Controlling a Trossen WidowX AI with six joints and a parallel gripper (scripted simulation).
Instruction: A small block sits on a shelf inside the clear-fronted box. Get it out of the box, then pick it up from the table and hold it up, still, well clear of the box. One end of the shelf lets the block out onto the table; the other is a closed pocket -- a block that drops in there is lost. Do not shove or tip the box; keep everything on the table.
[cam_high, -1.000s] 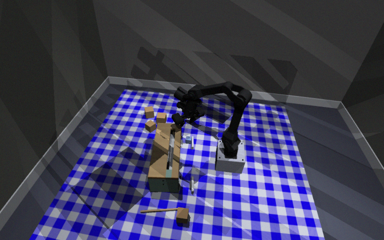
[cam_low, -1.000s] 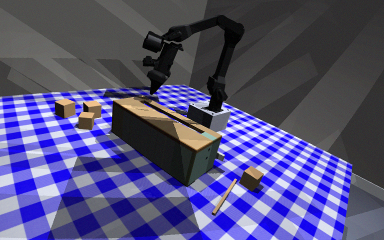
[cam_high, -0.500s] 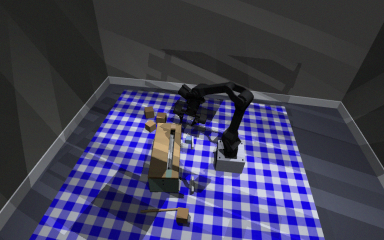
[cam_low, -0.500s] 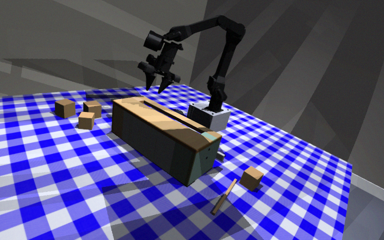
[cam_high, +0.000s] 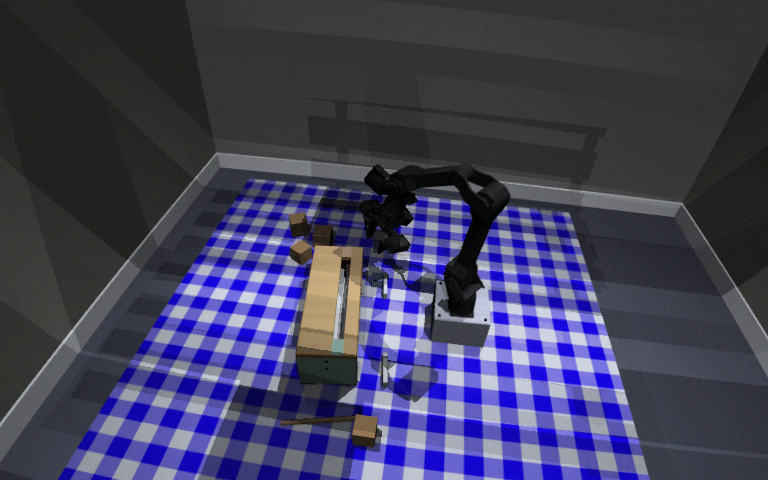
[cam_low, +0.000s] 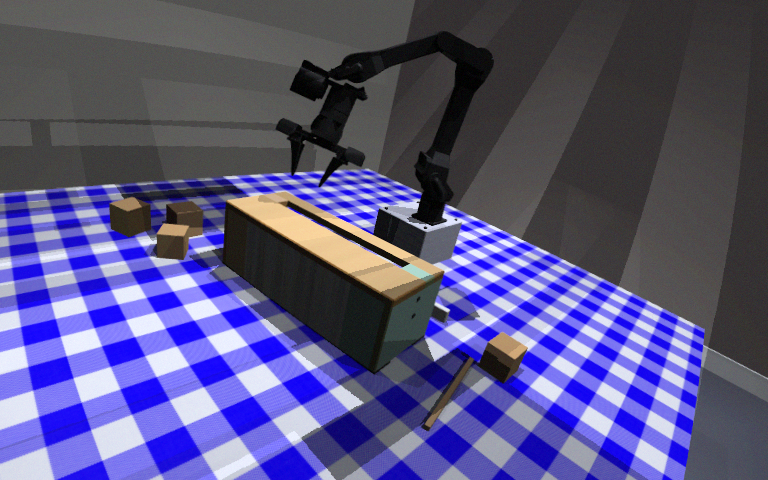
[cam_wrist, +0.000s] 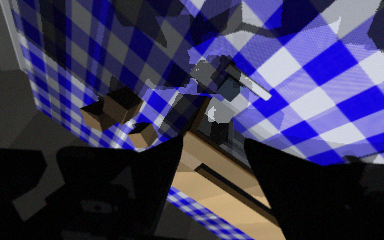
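My gripper tip is now 2 cm past the bluish-grey block and 14 cm above it. The rest, counted from my gripper tip: thin brown stick 7 cm ahead, 47 cm to the left, 15 cm below.
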